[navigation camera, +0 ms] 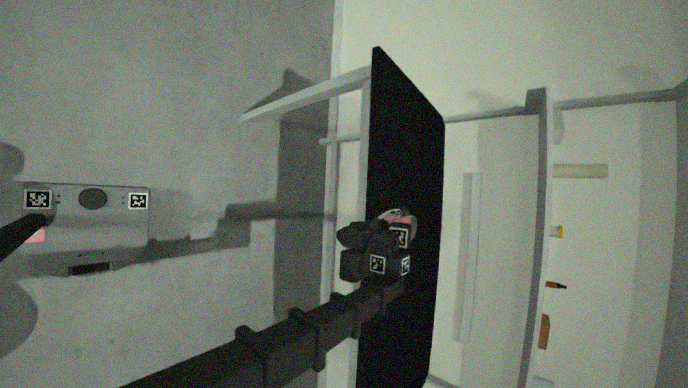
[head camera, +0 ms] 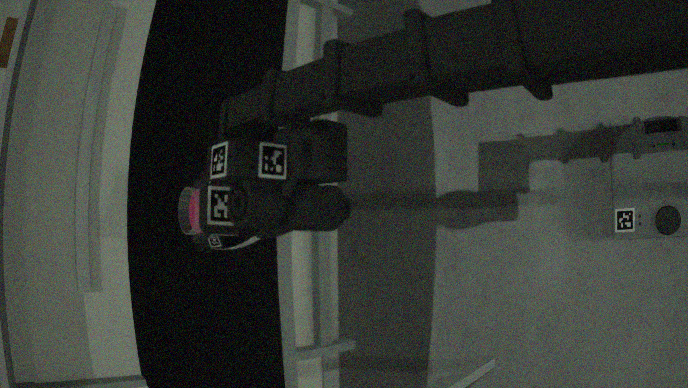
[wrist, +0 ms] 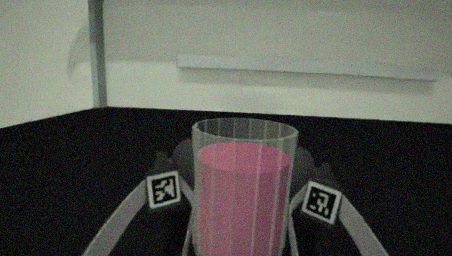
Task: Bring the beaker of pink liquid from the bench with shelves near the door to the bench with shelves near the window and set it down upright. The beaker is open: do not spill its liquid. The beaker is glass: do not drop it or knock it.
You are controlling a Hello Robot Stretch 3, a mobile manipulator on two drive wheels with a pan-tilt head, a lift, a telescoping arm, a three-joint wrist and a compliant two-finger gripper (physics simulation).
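Observation:
The glass beaker of pink liquid [head camera: 193, 212] [navigation camera: 411, 221] [wrist: 242, 210] is upright at the black bench top [head camera: 215, 320] [navigation camera: 405, 150] [wrist: 45, 200]. Its liquid surface looks level below the rim. My gripper [head camera: 203, 216] [navigation camera: 403, 228] [wrist: 242, 161] is shut on the beaker, with one finger against each side in the wrist view. The wrist hides part of the beaker in the head and navigation views. Its base is cut off in the wrist view, so I cannot tell whether it touches the bench. The other bench cannot be made out.
In the navigation view, a shelf [navigation camera: 539, 200] above the bench holds a yellow-topped item [navigation camera: 559, 231], a small orange-brown bottle [navigation camera: 554, 285] and a brown item [navigation camera: 544, 331]. A pale bar [navigation camera: 470, 255] [wrist: 305, 67] runs behind the bench. My arm [head camera: 390, 70] [navigation camera: 280, 330] reaches over the front edge.

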